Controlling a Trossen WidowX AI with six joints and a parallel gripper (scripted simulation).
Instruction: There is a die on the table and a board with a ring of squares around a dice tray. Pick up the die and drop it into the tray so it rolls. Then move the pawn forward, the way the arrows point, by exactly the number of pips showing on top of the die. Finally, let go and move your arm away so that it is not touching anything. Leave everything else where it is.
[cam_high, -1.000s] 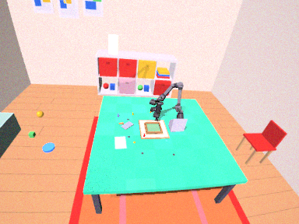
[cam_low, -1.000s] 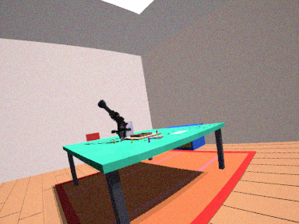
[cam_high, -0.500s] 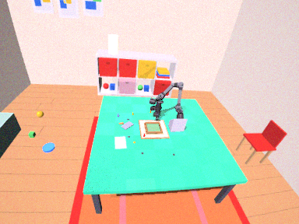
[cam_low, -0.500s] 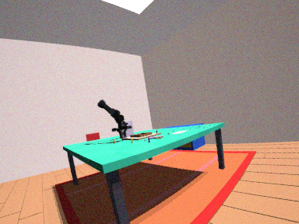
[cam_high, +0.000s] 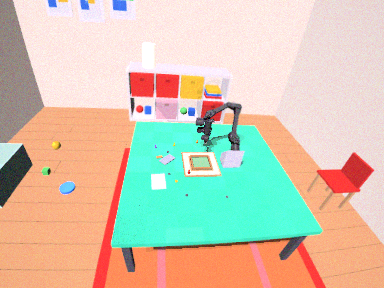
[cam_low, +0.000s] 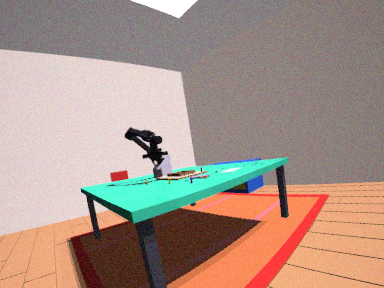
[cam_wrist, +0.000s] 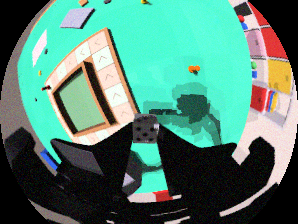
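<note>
My gripper tip is now 290 mm to the right of the red pawn, 140 mm short of it and 80 mm above it. Also, from my gripper tip: green dice tray 170 mm to the left, 100 mm below, 50 mm ahead; die right at my gripper tip; grey card 320 mm ahead, 140 mm to the left, 100 mm below.
</note>
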